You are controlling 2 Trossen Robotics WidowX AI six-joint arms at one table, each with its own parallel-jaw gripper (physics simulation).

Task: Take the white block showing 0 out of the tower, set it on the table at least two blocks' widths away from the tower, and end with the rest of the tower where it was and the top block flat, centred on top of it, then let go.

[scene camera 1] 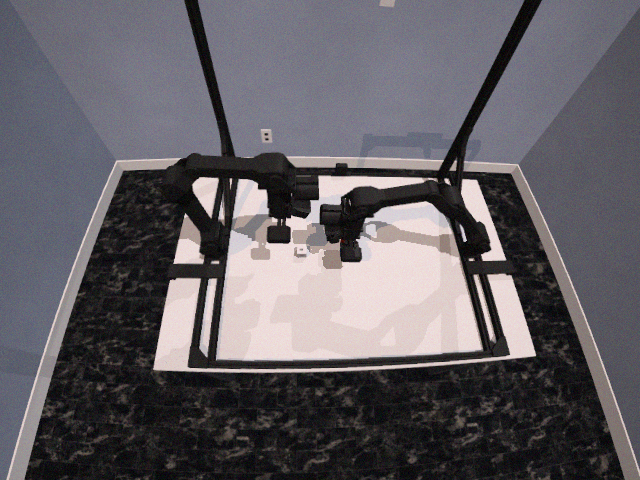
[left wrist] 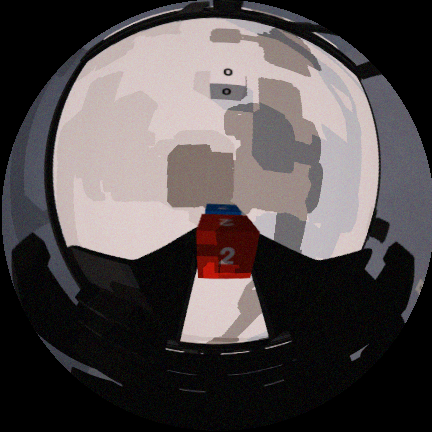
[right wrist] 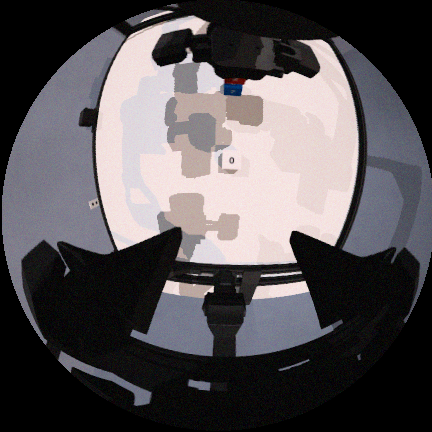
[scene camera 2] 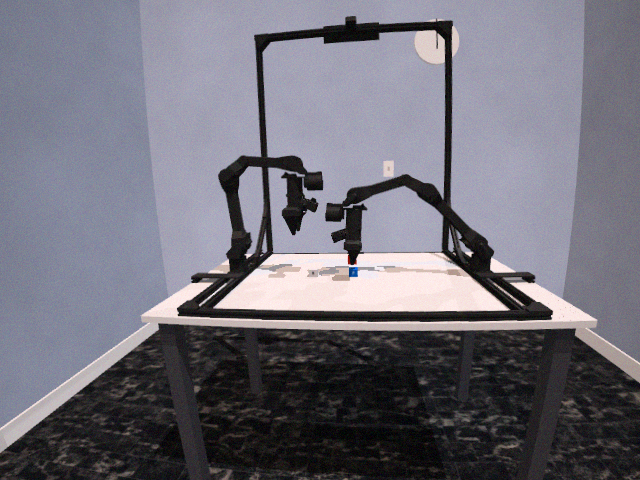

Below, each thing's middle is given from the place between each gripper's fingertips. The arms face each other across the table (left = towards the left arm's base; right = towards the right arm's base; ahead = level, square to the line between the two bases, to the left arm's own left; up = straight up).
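The red block showing 2 [left wrist: 226, 244] is 20 mm above my left hand. By its middle, the red block showing 2 is nearer to my left hand than to my right gripper.
My right gripper is 100 mm above the red block showing 2 and 210 mm to the right of it.
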